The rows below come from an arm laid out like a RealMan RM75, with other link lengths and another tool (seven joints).
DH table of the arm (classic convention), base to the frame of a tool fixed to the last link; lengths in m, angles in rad. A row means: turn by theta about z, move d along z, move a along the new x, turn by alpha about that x. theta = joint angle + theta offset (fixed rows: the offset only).
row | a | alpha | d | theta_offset
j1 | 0 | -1.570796 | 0.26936 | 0
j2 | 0 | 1.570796 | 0 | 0
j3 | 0 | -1.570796 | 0.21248 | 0
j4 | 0 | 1.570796 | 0 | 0
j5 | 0 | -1.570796 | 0.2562 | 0
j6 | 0 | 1.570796 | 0 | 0
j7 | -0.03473 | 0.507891 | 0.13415 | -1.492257
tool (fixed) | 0 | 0 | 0.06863 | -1.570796
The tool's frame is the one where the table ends.
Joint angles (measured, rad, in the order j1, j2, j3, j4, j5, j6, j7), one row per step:
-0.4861 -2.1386 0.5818 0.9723 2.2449 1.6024 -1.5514
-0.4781 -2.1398 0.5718 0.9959 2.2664 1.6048 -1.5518
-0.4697 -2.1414 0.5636 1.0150 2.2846 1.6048 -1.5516
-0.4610 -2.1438 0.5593 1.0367 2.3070 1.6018 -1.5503
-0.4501 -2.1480 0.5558 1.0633 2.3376 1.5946 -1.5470
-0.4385 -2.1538 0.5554 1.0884 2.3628 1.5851 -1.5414
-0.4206 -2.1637 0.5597 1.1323 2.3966 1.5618 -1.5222
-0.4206 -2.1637 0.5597 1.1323 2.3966 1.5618 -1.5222
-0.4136 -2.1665 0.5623 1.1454 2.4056 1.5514 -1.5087
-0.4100 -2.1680 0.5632 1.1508 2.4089 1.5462 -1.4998
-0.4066 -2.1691 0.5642 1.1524 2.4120 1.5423 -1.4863
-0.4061 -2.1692 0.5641 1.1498 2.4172 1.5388 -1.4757
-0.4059 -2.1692 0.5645 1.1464 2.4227 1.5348 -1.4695
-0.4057 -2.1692 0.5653 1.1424 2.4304 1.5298 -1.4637
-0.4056 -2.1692 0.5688 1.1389 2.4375 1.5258 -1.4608
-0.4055 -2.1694 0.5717 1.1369 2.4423 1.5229 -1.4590
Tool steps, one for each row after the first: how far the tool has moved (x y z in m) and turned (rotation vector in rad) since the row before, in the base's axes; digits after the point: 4 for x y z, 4 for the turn. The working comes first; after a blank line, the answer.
Tool pose at each row, in the base's axes (x y z in m, rotation vector in rad; the steps are taken from these numbers as rounded here):
-0.2723 0.3249 0.0314 0.7292 -2.8193 -0.3620
-0.2779 0.3235 0.0368 0.7326 -2.7921 -0.3795
-0.2833 0.3218 0.0411 0.7391 -2.7674 -0.3946
-0.2892 0.3201 0.0451 0.7405 -2.7362 -0.4099
-0.2971 0.3180 0.0497 0.7406 -2.6936 -0.4285
-0.3040 0.3161 0.0533 0.7378 -2.6556 -0.4477
-0.3142 0.3156 0.0602 0.7141 -2.5941 -0.4943
-0.3142 0.3156 0.0602 0.7141 -2.5941 -0.4943
-0.3181 0.3157 0.0626 0.6985 -2.5734 -0.5136
-0.3200 0.3157 0.0636 0.6892 -2.5644 -0.5234
-0.3222 0.3152 0.0638 0.6752 -2.5578 -0.5294
-0.3242 0.3149 0.0634 0.6648 -2.5520 -0.5303
-0.3260 0.3145 0.0628 0.6599 -2.5462 -0.5292
-0.3282 0.3140 0.0620 0.6557 -2.5383 -0.5265
-0.3297 0.3134 0.0609 0.6515 -2.5315 -0.5209
-0.3306 0.3131 0.0601 0.6482 -2.5268 -0.5171

-0.0056 -0.0014 0.0054 0.0086 0.0252 0.0082
-0.0054 -0.0017 0.0043 0.0079 0.0216 0.0097
-0.0059 -0.0017 0.0040 0.0067 0.0292 0.0085
-0.0079 -0.0021 0.0046 0.0077 0.0401 0.0108
-0.0069 -0.0019 0.0036 0.0085 0.0368 0.0075
-0.0102 -0.0005 0.0069 0.0221 0.0662 -0.0023
0.0000 0.0000 0.0000 0.0000 0.0000 0.0000
-0.0039 0.0001 0.0024 0.0088 0.0248 -0.0063
-0.0019 0.0000 0.0010 0.0044 0.0116 -0.0046
-0.0022 -0.0005 0.0002 0.0009 0.0109 -0.0077
-0.0020 -0.0003 -0.0004 -0.0019 0.0088 -0.0048
-0.0018 -0.0004 -0.0006 -0.0022 0.0069 -0.0010
-0.0022 -0.0005 -0.0008 -0.0033 0.0086 0.0005
-0.0015 -0.0006 -0.0011 -0.0053 0.0075 0.0007
-0.0009 -0.0003 -0.0008 -0.0037 0.0053 0.0002

